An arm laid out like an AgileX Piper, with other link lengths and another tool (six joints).
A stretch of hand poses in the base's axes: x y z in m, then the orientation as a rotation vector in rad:
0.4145 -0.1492 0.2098 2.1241 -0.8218 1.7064
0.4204 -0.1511 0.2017 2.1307 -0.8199 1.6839
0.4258 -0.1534 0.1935 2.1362 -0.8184 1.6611
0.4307 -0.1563 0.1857 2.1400 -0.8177 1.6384
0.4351 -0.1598 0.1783 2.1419 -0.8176 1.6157
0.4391 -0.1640 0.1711 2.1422 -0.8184 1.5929
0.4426 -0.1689 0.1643 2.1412 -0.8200 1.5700
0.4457 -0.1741 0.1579 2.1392 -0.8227 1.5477
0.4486 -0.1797 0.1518 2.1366 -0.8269 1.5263
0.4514 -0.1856 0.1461 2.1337 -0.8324 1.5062
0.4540 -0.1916 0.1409 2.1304 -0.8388 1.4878
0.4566 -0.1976 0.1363 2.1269 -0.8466 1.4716
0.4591 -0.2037 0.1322 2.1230 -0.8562 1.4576
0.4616 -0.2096 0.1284 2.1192 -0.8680 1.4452
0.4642 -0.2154 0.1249 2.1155 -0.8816 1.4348
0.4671 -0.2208 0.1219 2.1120 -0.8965 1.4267
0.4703 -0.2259 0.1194 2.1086 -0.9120 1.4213
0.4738 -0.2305 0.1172 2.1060 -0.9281 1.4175
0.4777 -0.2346 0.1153 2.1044 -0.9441 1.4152
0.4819 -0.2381 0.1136 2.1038 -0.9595 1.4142
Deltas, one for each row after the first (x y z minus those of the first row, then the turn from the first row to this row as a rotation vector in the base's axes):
0.0059 -0.0019 -0.0081 -0.0017 0.0168 -0.0049
0.0113 -0.0042 -0.0163 -0.0037 0.0336 -0.0106
0.0162 -0.0071 -0.0241 -0.0061 0.0498 -0.0175
0.0206 -0.0106 -0.0315 -0.0092 0.0656 -0.0257
0.0246 -0.0148 -0.0387 -0.0126 0.0810 -0.0352
0.0281 -0.0197 -0.0455 -0.0162 0.0960 -0.0458
0.0312 -0.0249 -0.0519 -0.0195 0.1103 -0.0571
0.0341 -0.0305 -0.0580 -0.0220 0.1236 -0.0690
0.0369 -0.0364 -0.0637 -0.0235 0.1358 -0.0809
0.0395 -0.0424 -0.0689 -0.0243 0.1466 -0.0927
0.0421 -0.0484 -0.0735 -0.0240 0.1555 -0.1043
0.0446 -0.0545 -0.0776 -0.0223 0.1625 -0.1158
0.0471 -0.0604 -0.0814 -0.0189 0.1679 -0.1274
0.0497 -0.0662 -0.0849 -0.0139 0.1717 -0.1388
0.0526 -0.0716 -0.0879 -0.0076 0.1736 -0.1495
0.0558 -0.0767 -0.0904 -0.0004 0.1734 -0.1593
0.0593 -0.0813 -0.0926 0.0080 0.1722 -0.1681
0.0632 -0.0854 -0.0945 0.0171 0.1702 -0.1755
0.0674 -0.0889 -0.0962 0.0267 0.1675 -0.1815

